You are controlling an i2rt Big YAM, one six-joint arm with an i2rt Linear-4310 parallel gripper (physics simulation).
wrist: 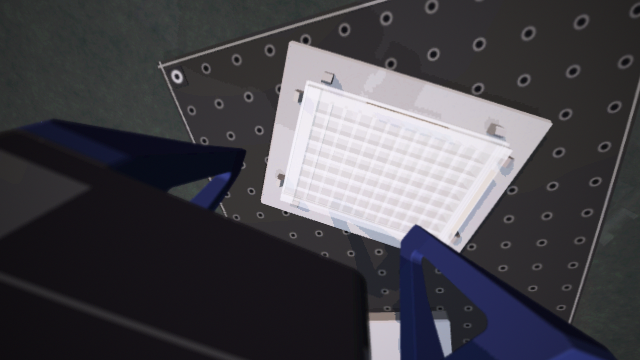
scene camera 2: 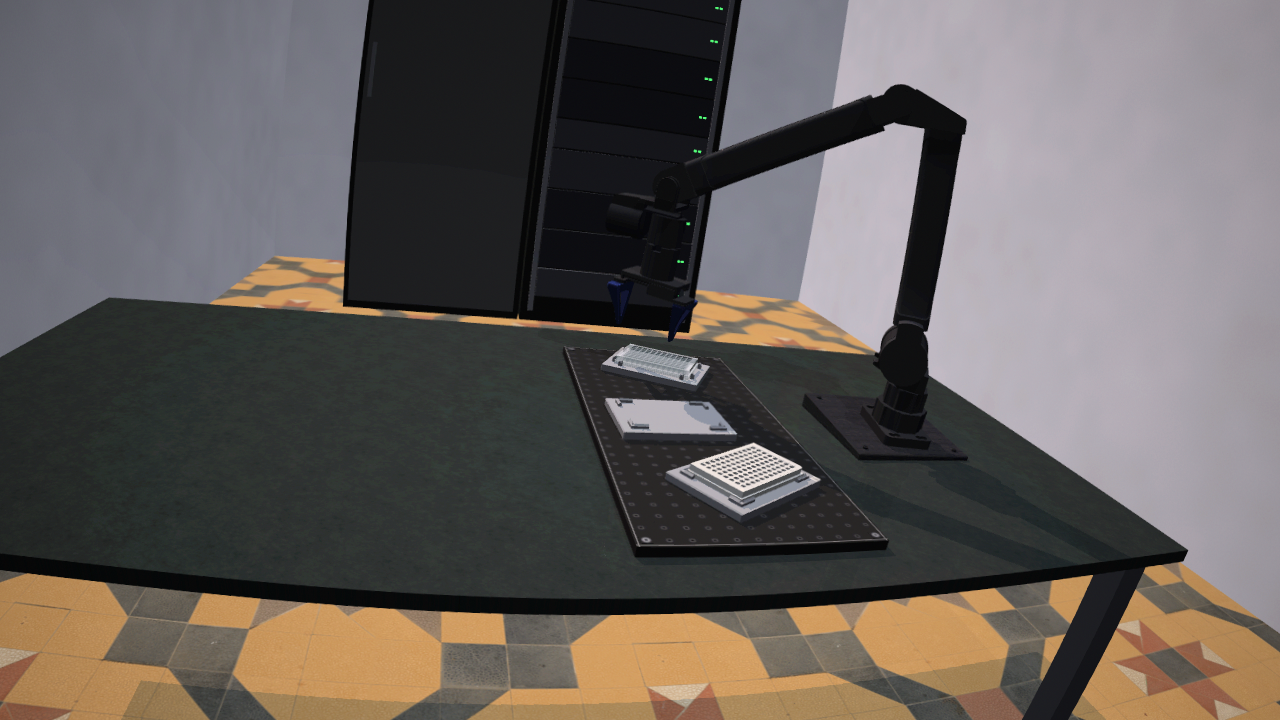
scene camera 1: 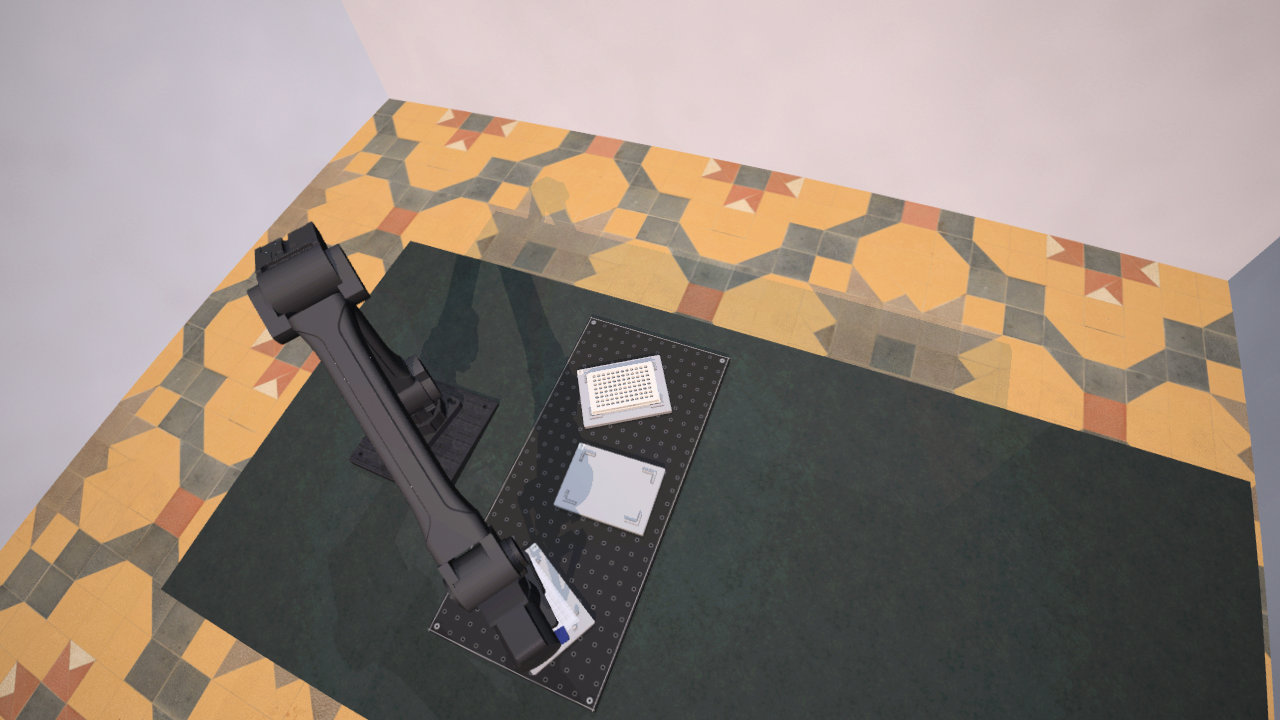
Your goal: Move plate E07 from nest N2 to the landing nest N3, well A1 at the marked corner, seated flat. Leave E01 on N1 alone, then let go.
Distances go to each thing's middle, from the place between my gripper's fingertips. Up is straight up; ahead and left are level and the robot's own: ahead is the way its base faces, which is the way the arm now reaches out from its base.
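I find my hand 30 mm past the clear gridded plate point(scene camera 2: 639, 357) and 50 mm above it, and the hand is also 10 mm to the right of the plate.
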